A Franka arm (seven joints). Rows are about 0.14 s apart.
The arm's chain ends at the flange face. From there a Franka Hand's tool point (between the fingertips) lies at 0.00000 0.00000 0.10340 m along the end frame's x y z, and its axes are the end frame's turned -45 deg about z.
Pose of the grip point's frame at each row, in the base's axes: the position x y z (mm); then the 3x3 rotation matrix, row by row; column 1 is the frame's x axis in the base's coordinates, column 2 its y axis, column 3 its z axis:
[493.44 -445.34 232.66], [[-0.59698 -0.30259 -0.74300], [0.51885 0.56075 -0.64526], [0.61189 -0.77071 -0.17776]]
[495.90 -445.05 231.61], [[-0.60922 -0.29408 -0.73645], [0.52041 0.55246 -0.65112], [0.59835 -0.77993 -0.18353]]
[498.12 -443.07 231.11], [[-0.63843 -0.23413 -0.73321], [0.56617 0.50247 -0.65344], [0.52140 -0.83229 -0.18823]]
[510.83 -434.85 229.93], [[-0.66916 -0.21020 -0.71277], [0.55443 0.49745 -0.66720], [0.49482 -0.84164 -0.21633]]
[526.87 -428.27 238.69], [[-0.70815 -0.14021 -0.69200], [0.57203 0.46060 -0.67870], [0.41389 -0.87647 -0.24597]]
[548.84 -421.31 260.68], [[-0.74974 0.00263 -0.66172], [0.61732 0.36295 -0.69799], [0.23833 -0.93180 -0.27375]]
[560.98 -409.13 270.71], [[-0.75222 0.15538 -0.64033], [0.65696 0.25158 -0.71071], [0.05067 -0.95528 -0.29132]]
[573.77 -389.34 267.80], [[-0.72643 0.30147 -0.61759], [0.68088 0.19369 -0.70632], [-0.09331 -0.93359 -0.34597]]
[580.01 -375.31 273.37], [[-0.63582 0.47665 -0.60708], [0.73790 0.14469 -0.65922], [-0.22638 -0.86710 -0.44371]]
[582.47 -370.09 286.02], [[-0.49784 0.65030 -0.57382], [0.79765 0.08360 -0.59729], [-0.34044 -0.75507 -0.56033]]
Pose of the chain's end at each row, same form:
[570.27 -378.62 251.04], [[-0.63609 0.20817 -0.74300], [0.76339 0.02963 -0.64526], [-0.11230 -0.97765 -0.17776]]
[572.05 -377.72 250.59], [[-0.63873 0.22284 -0.73645], [0.75863 0.02266 -0.65112], [-0.12840 -0.97459 -0.18353]]
[573.93 -375.50 250.57], [[-0.61699 0.28588 -0.73321], [0.75564 -0.04504 -0.65344], [-0.21983 -0.95720 -0.18823]]
[584.53 -365.86 252.30], [[-0.62180 0.32453 -0.71277], [0.74379 -0.04029 -0.66720], [-0.24524 -0.94502 -0.21633]]
[598.42 -358.09 264.12], [[-0.59988 0.40159 -0.69200], [0.73018 -0.07879 -0.67870], [-0.32709 -0.91242 -0.24597]]
[617.26 -349.14 288.99], [[-0.52829 0.53201 -0.66172], [0.69316 -0.17987 -0.69799], [-0.49036 -0.82741 -0.27375]]
[627.19 -335.64 300.83], [[-0.42203 0.64177 -0.64033], [0.64243 -0.28665 -0.71071], [-0.63966 -0.71131 -0.29132]]
[637.63 -316.31 303.57], [[-0.30049 0.72684 -0.61759], [0.61841 -0.34450 -0.70632], [-0.72613 -0.59417 -0.34597]]
[642.78 -307.15 319.25], [[-0.11255 0.78664 -0.60708], [0.62409 -0.41946 -0.65922], [-0.77321 -0.45306 -0.44371]]
[641.80 -308.33 343.96], [[0.10781 0.81186 -0.57382], [0.62314 -0.50491 -0.59729], [-0.77464 -0.29319 -0.56033]]

